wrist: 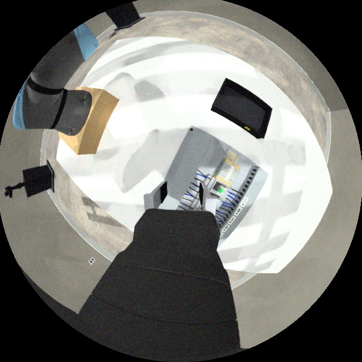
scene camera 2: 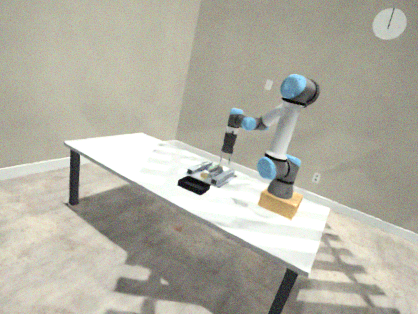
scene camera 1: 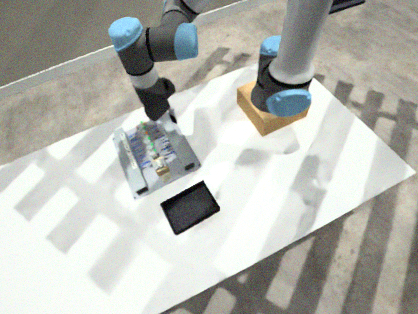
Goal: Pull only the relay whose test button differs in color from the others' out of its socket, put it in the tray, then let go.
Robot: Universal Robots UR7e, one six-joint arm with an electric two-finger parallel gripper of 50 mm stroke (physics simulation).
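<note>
Gripper (wrist: 182, 188). Grey panel (scene camera 1: 154, 182), also (wrist: 213, 155).
</note>
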